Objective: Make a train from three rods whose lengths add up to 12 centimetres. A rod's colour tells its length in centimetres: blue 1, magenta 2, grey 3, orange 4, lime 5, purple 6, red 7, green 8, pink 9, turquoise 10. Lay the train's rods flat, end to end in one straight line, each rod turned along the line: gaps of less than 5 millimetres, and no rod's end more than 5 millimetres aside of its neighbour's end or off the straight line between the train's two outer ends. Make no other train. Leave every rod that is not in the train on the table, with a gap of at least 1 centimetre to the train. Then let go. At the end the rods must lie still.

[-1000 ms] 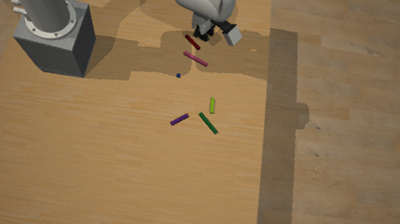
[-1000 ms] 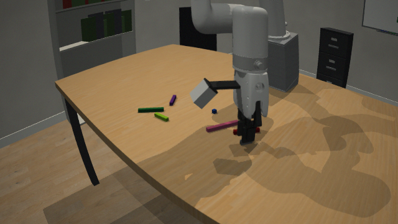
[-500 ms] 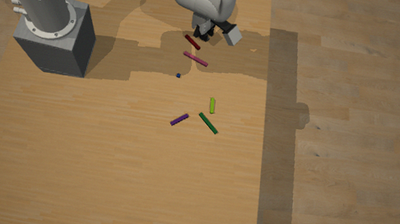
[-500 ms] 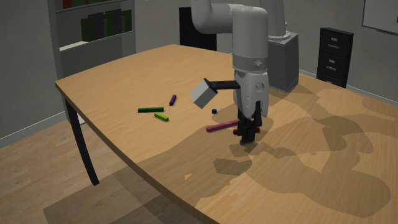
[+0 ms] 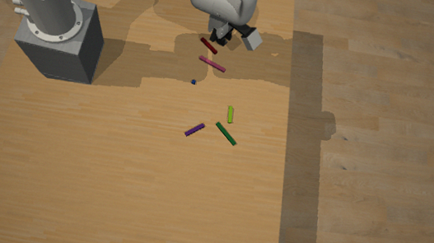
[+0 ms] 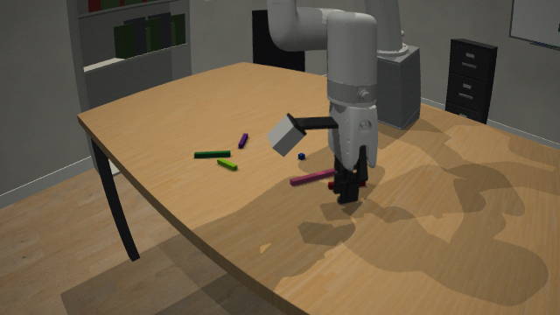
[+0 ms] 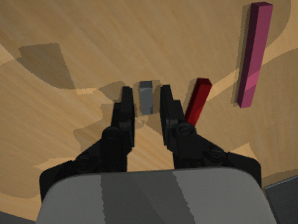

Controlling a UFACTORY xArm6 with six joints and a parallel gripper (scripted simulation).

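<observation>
The grey rod lies 3 cm below my hand. Also, from my hand: pink rod (2 cm behind, 9 cm to the right, 3 cm below); then blue rod (7 cm behind, 16 cm to the right, 3 cm below); then red rod (4 cm behind, 2 cm to the right, 3 cm below).
</observation>
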